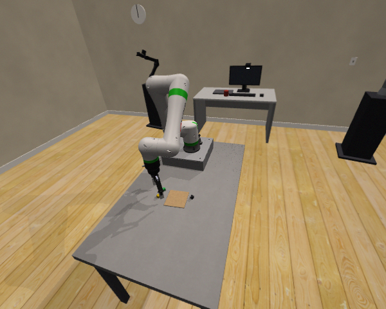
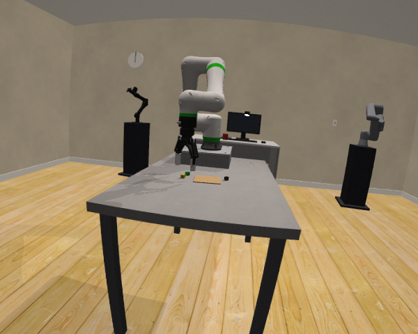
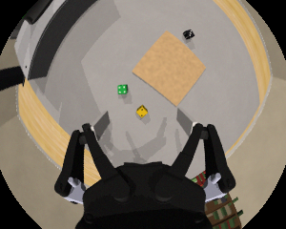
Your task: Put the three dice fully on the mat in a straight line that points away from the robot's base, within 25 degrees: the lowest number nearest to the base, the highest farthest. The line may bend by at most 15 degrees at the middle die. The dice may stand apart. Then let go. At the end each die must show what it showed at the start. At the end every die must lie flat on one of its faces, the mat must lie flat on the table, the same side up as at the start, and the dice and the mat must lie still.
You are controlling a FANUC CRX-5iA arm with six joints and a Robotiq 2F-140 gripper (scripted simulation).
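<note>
Right now the yellow die is 1 cm ahead of my hand, 1 cm to the right of it and 5 cm below it. Round my hand: tan mat: 3 cm behind, 12 cm to the left, 6 cm below; green die: 6 cm behind, 1 cm to the right, 5 cm below; black die: 8 cm behind, 21 cm to the left, 5 cm below.
</note>
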